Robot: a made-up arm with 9 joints. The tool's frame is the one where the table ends. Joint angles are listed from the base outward.
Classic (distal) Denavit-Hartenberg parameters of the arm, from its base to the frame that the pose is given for. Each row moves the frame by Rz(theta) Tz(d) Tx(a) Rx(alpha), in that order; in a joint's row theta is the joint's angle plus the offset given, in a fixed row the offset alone. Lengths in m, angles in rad.
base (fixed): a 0.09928, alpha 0, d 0, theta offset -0.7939
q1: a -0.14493, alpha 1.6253, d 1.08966, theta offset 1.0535
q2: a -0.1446, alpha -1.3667, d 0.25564, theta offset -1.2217
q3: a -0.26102, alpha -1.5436, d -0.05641, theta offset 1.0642
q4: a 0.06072, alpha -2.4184, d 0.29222, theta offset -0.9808
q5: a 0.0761, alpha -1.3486, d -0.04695, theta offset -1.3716
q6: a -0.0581, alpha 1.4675, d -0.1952, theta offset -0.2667
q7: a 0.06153, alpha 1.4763, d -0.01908, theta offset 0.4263
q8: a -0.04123, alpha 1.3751, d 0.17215, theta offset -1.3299
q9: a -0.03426, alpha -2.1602, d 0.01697, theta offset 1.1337
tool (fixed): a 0, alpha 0, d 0.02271, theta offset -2.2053
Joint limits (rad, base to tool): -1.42..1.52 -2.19..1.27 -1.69..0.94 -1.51..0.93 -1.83..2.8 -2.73..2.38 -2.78..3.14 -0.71..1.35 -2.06..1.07
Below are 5 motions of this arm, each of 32 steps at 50 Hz.
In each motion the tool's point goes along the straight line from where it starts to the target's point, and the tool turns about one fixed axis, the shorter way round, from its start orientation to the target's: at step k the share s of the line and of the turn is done. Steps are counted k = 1, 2, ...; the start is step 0. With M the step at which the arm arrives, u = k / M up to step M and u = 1 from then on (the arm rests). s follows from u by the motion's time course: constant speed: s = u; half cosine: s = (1 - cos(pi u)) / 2; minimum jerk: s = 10 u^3 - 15 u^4 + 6 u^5.
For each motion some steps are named. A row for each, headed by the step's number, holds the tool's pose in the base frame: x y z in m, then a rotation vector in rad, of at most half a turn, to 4 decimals.
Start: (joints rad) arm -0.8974 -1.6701 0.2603 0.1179 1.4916 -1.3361 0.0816 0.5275 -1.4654
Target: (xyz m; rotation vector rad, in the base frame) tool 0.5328 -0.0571 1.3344 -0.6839 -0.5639 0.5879
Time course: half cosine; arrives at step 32
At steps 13, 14, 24, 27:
13: 0.4582 -0.3413 1.3289 -0.7702 -0.3998 0.0995
14: 0.4637 -0.3203 1.3293 -0.7650 -0.4124 0.1355
24: 0.5159 -0.1216 1.3332 -0.7066 -0.5281 0.4770
27: 0.5260 -0.0831 1.3339 -0.6933 -0.5496 0.5432

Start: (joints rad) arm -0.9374 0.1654 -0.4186 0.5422 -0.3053 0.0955 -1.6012 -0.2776 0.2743
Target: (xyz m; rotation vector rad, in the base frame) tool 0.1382 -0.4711 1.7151 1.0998 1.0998 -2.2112
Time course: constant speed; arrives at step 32
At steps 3, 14, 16, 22, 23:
3: -0.5176 -0.0821 1.6797 -2.5697 -0.0009 1.6770
14: -0.2688 -0.2296 1.6931 2.1411 0.4895 -2.0611
16: -0.2236 -0.2565 1.6956 2.0316 0.5694 -2.0983
22: -0.0879 -0.3370 1.7029 1.6915 0.7913 -2.1779
23: -0.0653 -0.3504 1.7041 1.6334 0.8256 -2.1867

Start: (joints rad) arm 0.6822 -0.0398 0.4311 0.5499 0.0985 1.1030 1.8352 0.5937 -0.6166
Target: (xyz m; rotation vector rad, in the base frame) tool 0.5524 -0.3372 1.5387 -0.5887 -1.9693 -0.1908
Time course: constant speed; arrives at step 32
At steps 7, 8, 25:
7: 0.2417 -0.6143 1.6120 -0.0548 -1.6866 -0.6565
8: 0.2541 -0.6032 1.6091 -0.0757 -1.7004 -0.6393
25: 0.4654 -0.4148 1.5592 -0.4373 -1.9033 -0.3289

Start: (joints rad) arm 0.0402 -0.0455 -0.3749 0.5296 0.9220 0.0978 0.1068 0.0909 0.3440
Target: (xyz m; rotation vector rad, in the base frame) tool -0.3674 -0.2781 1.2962 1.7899 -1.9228 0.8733
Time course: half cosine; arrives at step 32
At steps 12, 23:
12: -0.3865 -0.1821 1.5248 1.6824 -2.1097 0.4031
23: -0.3724 -0.2527 1.3566 1.7665 -1.9786 0.7500

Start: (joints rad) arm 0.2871 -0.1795 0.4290 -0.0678 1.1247 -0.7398 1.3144 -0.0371 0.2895
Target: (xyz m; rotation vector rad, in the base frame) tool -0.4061 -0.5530 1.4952 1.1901 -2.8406 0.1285
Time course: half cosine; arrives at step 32
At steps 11, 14, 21, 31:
11: -0.0942 -0.5258 1.5713 0.7522 -2.6444 0.5871
14: -0.1527 -0.5309 1.5570 0.8331 -2.6900 0.5080
21: -0.2940 -0.5432 1.5225 1.0309 -2.7839 0.3039
31: -0.4051 -0.5529 1.4954 1.1886 -2.8402 0.1302

